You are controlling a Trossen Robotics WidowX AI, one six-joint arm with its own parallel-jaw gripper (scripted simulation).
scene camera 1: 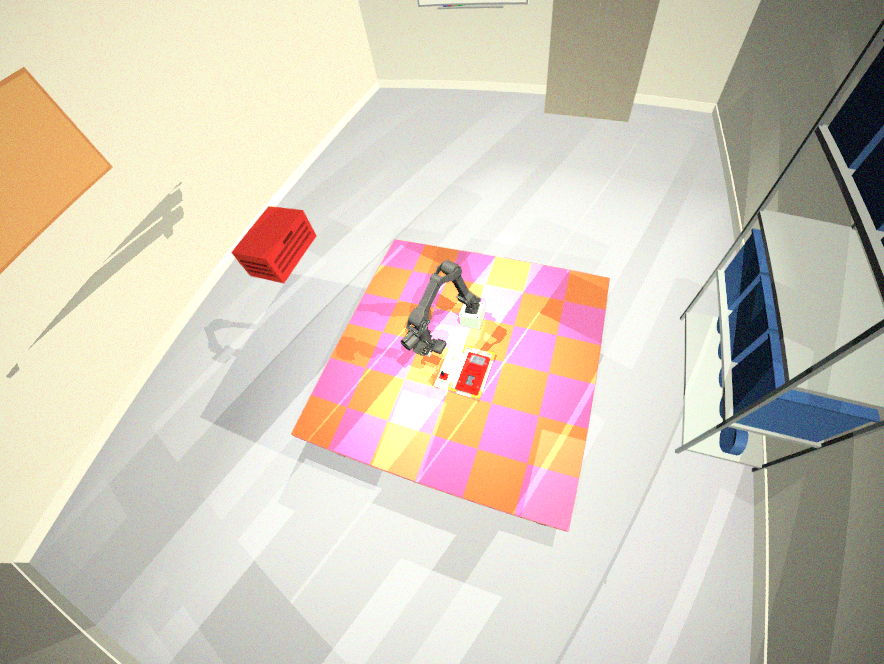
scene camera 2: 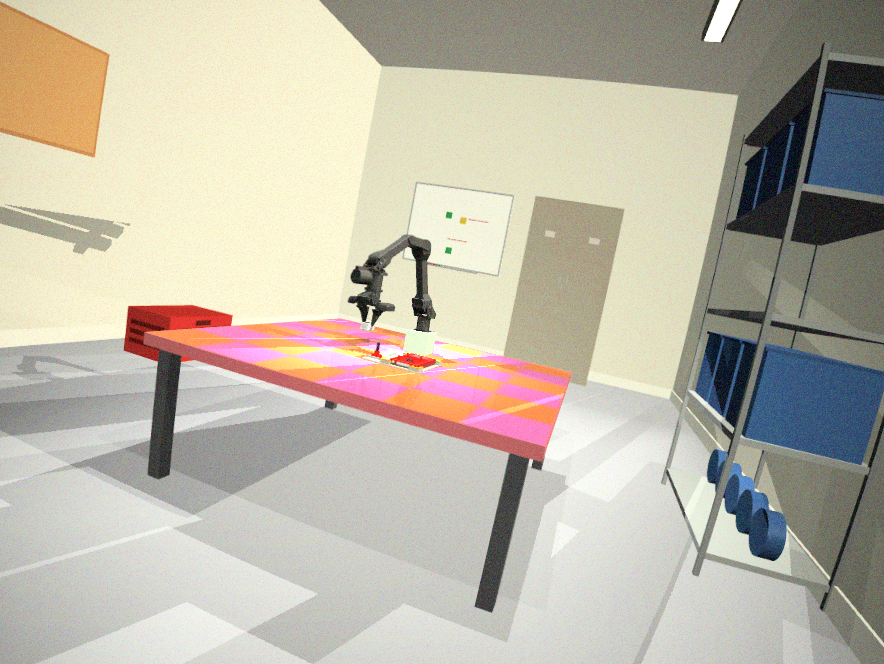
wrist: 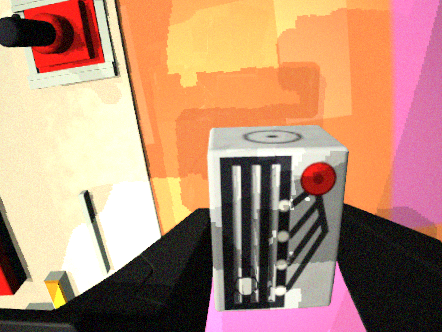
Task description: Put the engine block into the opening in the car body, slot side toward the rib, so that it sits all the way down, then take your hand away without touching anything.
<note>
My gripper (scene camera 2: 367, 325) carries an engine block (wrist: 276, 193). I also see a red car body (scene camera 1: 473, 372).
My gripper shows as well in the wrist view (wrist: 271, 220).
</note>
